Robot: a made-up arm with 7 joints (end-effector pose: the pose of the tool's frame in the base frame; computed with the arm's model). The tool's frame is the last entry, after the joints. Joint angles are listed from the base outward.
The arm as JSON. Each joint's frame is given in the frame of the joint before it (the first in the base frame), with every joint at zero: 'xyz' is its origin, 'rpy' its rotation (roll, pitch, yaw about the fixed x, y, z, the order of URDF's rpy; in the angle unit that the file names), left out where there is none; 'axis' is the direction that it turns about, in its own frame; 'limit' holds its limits. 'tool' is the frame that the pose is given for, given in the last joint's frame.
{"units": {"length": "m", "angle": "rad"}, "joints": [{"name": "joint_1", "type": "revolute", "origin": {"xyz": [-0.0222, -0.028, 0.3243], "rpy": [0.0, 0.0, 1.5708]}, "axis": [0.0, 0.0, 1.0], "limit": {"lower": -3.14, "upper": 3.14}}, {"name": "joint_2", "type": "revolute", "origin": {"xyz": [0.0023, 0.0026, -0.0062], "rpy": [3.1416, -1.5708, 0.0]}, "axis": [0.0, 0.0, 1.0], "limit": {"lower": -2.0, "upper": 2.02}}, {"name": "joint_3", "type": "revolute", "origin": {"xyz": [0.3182, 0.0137, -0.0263], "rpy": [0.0, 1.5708, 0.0]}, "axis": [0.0, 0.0, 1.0], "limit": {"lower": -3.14, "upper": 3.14}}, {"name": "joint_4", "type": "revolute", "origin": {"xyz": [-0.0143, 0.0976, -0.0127], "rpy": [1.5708, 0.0, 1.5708]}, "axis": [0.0, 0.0, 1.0], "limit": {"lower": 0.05, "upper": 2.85}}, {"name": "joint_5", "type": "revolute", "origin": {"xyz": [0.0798, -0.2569, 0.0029], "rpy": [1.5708, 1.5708, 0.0]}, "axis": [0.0, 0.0, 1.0], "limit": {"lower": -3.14, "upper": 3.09}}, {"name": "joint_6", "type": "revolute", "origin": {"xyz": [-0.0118, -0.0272, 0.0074], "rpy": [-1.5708, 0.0, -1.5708]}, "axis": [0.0, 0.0, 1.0], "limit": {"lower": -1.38, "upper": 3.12}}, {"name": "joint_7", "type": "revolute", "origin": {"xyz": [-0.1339, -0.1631, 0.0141], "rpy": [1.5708, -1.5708, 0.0]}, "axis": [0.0, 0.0, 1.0], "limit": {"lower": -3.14, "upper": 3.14}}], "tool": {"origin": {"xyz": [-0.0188, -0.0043, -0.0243], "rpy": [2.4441, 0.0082, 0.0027]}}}
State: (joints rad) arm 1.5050 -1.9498 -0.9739 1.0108 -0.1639 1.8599 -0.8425
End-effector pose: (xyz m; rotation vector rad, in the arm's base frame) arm 0.2996 -0.1302 0.4787 -0.6726 2.3857 -1.5703
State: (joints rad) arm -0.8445 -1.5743 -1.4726 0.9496 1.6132 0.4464 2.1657
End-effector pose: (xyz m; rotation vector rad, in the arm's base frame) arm -0.5075 -0.2869 0.3706 -2.3302 1.1068 0.9713
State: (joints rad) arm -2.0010 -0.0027 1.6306 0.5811 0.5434 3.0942 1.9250
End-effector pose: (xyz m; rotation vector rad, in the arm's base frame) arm 0.1125 0.0178 0.4900 0.3670 2.2295 0.6962
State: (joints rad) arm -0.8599 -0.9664 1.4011 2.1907 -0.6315 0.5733 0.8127
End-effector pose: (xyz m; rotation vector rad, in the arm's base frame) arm -0.0420 0.5819 0.7421 1.8461 2.0667 -0.8296
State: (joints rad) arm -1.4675 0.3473 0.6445 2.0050 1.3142 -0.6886 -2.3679
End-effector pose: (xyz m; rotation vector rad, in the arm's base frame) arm 0.0549 -0.5255 0.7158 -2.2717 0.4599 0.8204
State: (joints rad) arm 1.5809 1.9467 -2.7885 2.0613 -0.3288 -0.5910 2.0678
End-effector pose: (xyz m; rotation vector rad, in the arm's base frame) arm 0.1583 0.6493 0.2825 0.8766 1.9430 -1.0768
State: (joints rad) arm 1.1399 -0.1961 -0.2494 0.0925 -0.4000 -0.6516 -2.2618
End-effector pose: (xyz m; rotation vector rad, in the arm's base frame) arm 0.1544 0.2951 0.4382 0.3204 0.5458 -0.8852
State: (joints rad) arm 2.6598 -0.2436 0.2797 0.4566 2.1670 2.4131 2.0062
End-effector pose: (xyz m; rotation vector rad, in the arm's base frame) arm -0.3907 -0.1204 0.5770 1.4526 -2.0734 -1.7732
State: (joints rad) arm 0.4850 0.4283 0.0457 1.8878 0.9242 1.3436 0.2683
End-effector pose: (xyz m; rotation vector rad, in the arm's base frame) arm 0.4878 0.3633 0.4930 0.3747 -0.9568 1.2059
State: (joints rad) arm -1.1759 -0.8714 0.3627 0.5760 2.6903 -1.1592 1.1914
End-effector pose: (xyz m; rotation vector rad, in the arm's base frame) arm -0.0150 -0.0754 0.5276 0.1513 0.0267 2.7076
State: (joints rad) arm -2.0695 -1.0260 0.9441 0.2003 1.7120 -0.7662 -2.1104
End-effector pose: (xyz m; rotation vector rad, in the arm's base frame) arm -0.0192 -0.1246 0.5844 -1.2951 1.3944 0.9082
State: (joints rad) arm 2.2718 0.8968 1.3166 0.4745 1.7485 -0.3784 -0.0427
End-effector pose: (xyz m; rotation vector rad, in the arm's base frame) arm -0.2839 -0.0640 0.1632 -0.0164 0.3129 -3.0318
